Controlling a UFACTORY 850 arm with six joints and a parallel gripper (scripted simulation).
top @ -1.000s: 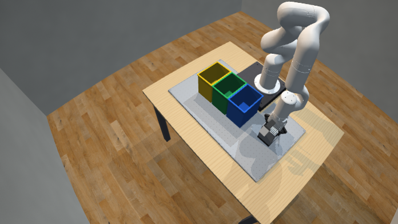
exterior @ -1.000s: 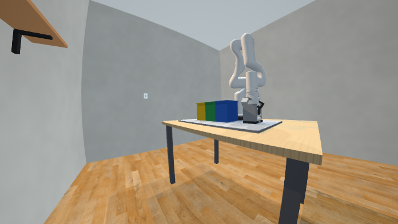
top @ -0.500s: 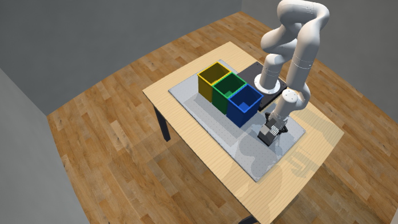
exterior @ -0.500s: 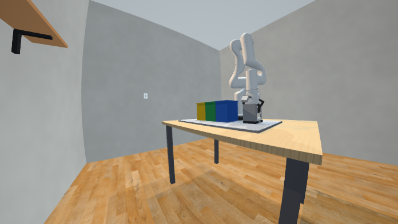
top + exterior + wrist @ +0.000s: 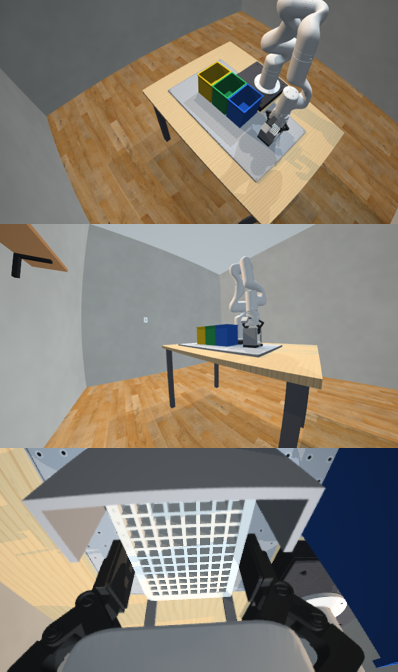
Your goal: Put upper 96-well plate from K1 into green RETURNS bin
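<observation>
Now: the green bin 35 cm to the right of my hand, 2 cm below it and 2 cm ahead of it. The rest, counted from my hand: blue bin: 22 cm to the right, 2 cm below, 2 cm ahead; then yellow bin: 48 cm to the right, 3 cm ahead, 2 cm below.
</observation>
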